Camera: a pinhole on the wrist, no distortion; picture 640 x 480 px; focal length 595.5 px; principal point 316.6 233.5 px. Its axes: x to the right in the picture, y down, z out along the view. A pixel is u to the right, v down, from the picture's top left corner.
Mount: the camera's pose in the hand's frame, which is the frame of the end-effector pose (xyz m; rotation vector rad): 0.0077 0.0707 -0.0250 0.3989 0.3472 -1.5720
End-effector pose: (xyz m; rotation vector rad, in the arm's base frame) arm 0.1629 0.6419 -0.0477 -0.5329 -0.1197 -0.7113
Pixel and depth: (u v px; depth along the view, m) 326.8 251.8 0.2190
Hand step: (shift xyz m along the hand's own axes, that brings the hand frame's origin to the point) 0.0057 -0.0326 0.1682
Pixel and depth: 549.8 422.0 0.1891
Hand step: 0.0582 -0.0837 0.1108
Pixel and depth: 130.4 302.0 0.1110
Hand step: 0.0169 0.0505 0.0899
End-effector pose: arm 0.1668 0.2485 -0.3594 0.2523 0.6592 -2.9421
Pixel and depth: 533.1 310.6 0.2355
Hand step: 0.0268 -0.1139 0.1461
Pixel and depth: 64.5 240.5 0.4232
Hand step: 0.0004 0.0371 0.4333
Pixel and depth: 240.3 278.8 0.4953
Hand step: 0.0274 -0.0999 0.4454
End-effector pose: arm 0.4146 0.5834 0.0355 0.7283 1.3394 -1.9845
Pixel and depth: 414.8 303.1 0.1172
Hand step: 0.0163 -0.0004 0.0707
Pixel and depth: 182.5 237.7 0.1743
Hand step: 0.0030 0.0262 0.1480
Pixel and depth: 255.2 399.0 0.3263
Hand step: 0.0863 -0.0516 0.2827
